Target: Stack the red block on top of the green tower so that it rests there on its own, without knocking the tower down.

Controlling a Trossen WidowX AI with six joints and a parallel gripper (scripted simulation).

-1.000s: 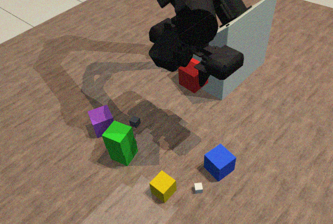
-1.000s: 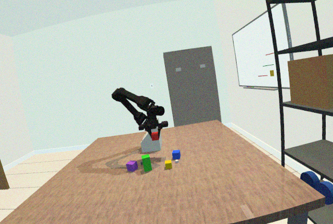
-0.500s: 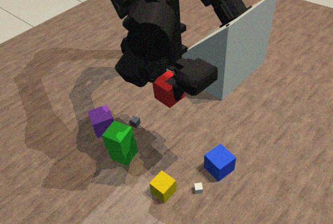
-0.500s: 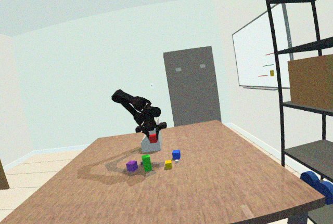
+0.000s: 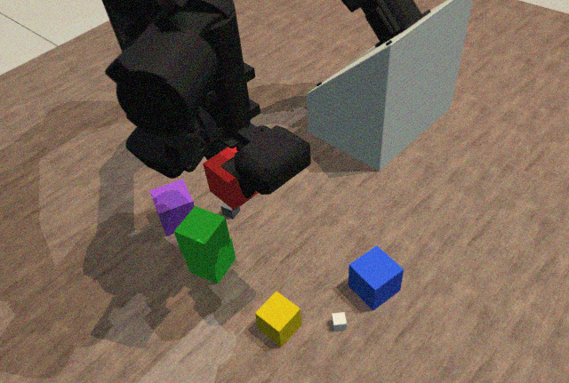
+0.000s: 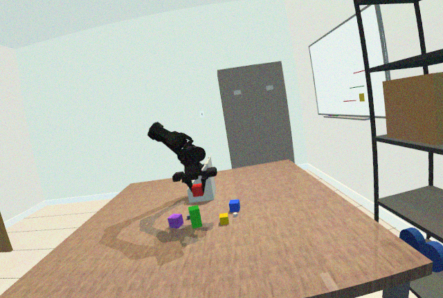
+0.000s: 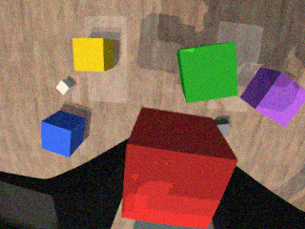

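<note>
Right now my gripper tip is 20 mm short of the purple block, 120 mm to the left of it and 110 mm above it. The rest, counted from my gripper tip: yellow block (40 mm ahead, 90 mm to the left, 110 mm below); small grey cube (40 mm behind, 70 mm to the right, 120 mm below); red block (10 mm above).
</note>
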